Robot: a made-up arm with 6 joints. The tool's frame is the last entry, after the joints. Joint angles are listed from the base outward.
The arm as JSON. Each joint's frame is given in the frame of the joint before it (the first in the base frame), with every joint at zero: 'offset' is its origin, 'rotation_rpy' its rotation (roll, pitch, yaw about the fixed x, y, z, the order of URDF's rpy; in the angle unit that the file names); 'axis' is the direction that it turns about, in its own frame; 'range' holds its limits. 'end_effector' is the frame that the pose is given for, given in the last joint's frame.
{
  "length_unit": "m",
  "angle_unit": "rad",
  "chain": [
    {
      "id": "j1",
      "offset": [
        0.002,
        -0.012,
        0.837
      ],
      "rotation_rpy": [
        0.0,
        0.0,
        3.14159
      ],
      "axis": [
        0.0,
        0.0,
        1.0
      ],
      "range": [
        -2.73,
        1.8
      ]
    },
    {
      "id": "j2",
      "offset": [
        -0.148,
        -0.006,
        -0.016
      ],
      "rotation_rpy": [
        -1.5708,
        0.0,
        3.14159
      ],
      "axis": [
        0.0,
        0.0,
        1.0
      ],
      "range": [
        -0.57,
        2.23
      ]
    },
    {
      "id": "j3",
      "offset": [
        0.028,
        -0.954,
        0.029
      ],
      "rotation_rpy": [
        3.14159,
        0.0,
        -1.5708
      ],
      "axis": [
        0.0,
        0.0,
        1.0
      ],
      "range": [
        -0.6,
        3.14
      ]
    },
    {
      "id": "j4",
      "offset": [
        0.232,
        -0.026,
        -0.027
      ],
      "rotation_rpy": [
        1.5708,
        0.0,
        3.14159
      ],
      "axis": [
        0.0,
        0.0,
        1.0
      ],
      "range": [
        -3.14,
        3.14
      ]
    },
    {
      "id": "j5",
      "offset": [
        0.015,
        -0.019,
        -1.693
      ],
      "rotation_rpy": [
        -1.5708,
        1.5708,
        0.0
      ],
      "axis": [
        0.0,
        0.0,
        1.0
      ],
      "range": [
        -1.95,
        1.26
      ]
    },
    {
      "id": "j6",
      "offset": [
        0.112,
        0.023,
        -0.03
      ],
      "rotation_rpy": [
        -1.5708,
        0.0,
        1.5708
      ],
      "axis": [
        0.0,
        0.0,
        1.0
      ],
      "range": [
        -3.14,
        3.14
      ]
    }
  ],
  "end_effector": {
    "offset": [
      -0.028,
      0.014,
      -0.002
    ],
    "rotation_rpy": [
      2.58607,
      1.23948,
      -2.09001
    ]
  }
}
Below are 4 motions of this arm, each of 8 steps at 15 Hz.
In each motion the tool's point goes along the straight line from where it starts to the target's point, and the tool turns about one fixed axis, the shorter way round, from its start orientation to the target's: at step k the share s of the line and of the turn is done. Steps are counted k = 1, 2, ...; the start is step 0. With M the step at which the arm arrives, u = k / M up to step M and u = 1 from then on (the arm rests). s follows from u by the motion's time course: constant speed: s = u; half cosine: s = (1 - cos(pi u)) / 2; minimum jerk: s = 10 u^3 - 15 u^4 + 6 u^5.
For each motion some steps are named. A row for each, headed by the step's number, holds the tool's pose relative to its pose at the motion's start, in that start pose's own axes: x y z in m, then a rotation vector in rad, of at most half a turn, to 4 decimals.
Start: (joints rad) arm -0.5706 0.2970 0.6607 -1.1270 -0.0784 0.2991
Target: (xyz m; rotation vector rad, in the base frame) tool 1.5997 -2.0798 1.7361 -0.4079 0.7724 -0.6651
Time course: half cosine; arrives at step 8
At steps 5, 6, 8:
5: 0.2691 -0.0416 -0.9204 0.1144 0.4221 0.0853
6: 0.3323 -0.0514 -1.1364 0.1413 0.5212 0.1053
8: 0.3893 -0.0602 -1.3313 0.1655 0.6106 0.1233

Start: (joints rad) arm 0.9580 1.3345 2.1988 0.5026 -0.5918 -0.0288
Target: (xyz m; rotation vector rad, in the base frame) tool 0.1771 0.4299 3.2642 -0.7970 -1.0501 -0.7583
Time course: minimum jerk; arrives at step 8
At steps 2, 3, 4, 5, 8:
2: -0.1222 -0.0845 -0.1242 0.0562 0.0264 -0.1125
3: -0.3248 -0.2246 -0.3303 0.1494 0.0703 -0.2991
4: -0.5901 -0.4080 -0.6001 0.2715 0.1277 -0.5434
5: -0.8554 -0.5915 -0.8699 0.3935 0.1851 -0.7877
8: -1.1803 -0.8161 -1.2002 0.5429 0.2554 -1.0868

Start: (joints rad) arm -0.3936 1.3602 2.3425 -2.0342 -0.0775 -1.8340
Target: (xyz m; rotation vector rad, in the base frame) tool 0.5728 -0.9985 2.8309 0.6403 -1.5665 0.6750
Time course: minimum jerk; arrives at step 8
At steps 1, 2, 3, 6, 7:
1: -0.0031 0.0189 -0.0022 -0.0174 -0.0026 0.0059
2: -0.0202 0.1218 -0.0144 -0.1120 -0.0171 0.0383
3: -0.0537 0.3238 -0.0383 -0.2978 -0.0454 0.1019
6: -0.1751 1.0549 -0.1246 -0.9702 -0.1479 0.3319
7: -0.1922 1.1578 -0.1368 -1.0649 -0.1623 0.3643

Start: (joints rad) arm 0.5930 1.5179 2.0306 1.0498 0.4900 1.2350
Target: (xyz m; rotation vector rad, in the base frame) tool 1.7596 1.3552 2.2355 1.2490 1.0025 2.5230
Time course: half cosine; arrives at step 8
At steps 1, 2, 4, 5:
1: 0.0050 0.0093 -0.0143 0.0003 0.0292 -0.0038
2: 0.0191 0.0357 -0.0551 0.0010 0.1124 -0.0146
4: 0.0651 0.1218 -0.1881 0.0033 0.3836 -0.0498
5: 0.0899 0.1683 -0.2601 0.0046 0.5305 -0.0688

